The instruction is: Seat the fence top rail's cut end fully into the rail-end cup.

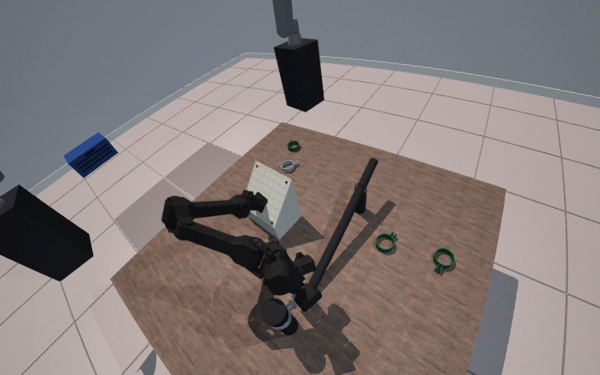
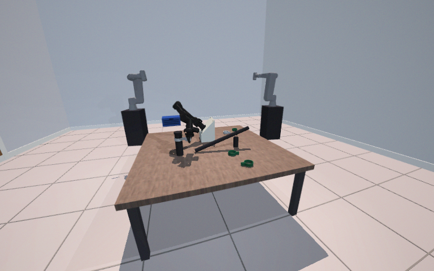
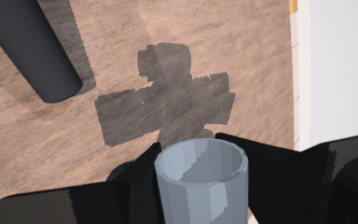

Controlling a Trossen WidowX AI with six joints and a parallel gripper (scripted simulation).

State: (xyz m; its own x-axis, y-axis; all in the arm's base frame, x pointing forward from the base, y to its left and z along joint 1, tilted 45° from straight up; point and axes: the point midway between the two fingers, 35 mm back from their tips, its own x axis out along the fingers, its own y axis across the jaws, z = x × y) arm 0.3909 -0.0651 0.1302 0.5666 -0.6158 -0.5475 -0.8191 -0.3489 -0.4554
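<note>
Right now my gripper tip is 3 cm below the grey rail-end cup, 2 cm to the left of it and 2 cm past it. The rest, counted from my gripper tip: small green piece: 56 cm behind, 12 cm to the right, 11 cm below; small black post: 43 cm to the left, 13 cm behind, 1 cm below.
</note>
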